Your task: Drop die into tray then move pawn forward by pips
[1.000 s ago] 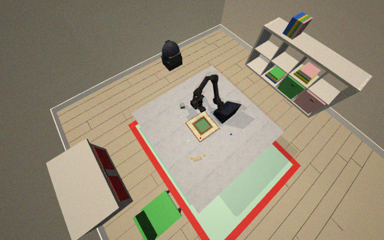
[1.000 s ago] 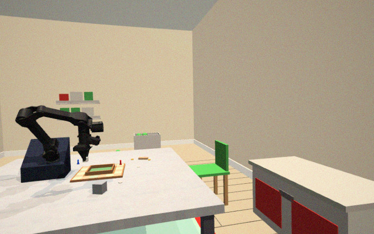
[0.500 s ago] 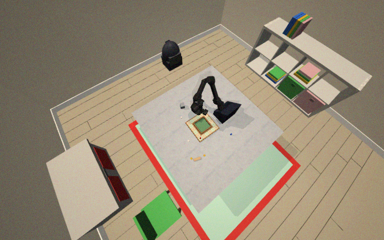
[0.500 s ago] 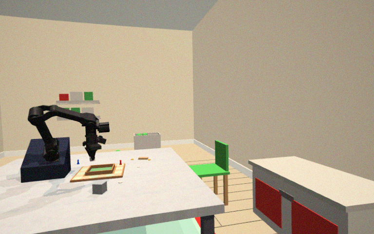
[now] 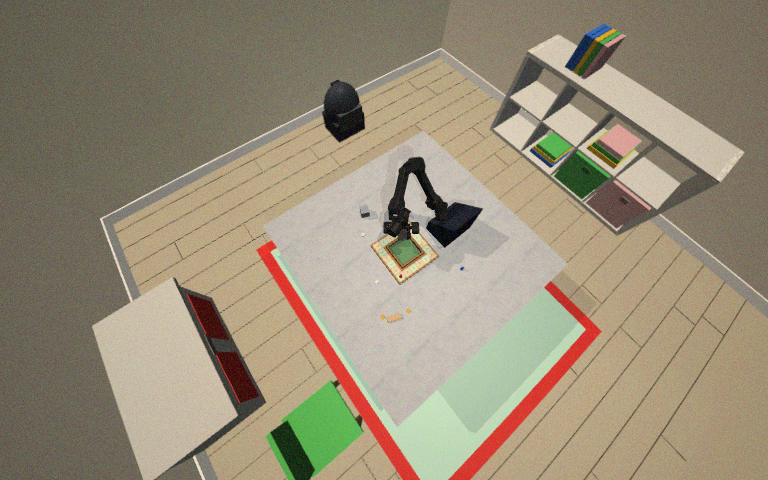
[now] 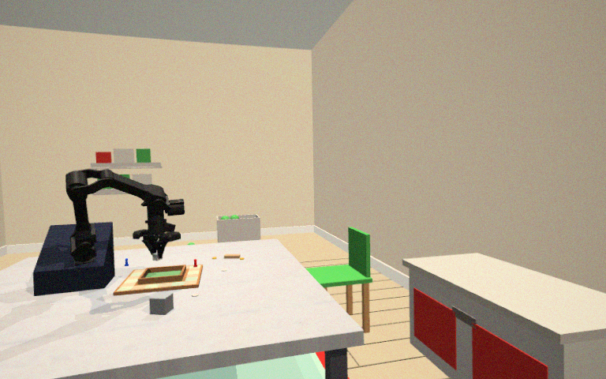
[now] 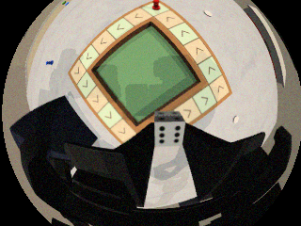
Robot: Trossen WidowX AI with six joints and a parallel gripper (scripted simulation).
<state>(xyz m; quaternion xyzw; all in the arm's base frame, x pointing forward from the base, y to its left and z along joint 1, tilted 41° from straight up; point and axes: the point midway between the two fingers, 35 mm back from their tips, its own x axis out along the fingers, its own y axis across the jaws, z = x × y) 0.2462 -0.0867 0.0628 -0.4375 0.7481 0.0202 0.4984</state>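
The red pawn is 150 mm to the left of my gripper tip, 150 mm ahead of it and 80 mm below it. Round my gripper tip: white die right at my gripper tip; then green dice tray 100 mm below, 60 mm to the left, 20 mm ahead; then grey block 280 mm to the right, 80 mm below.
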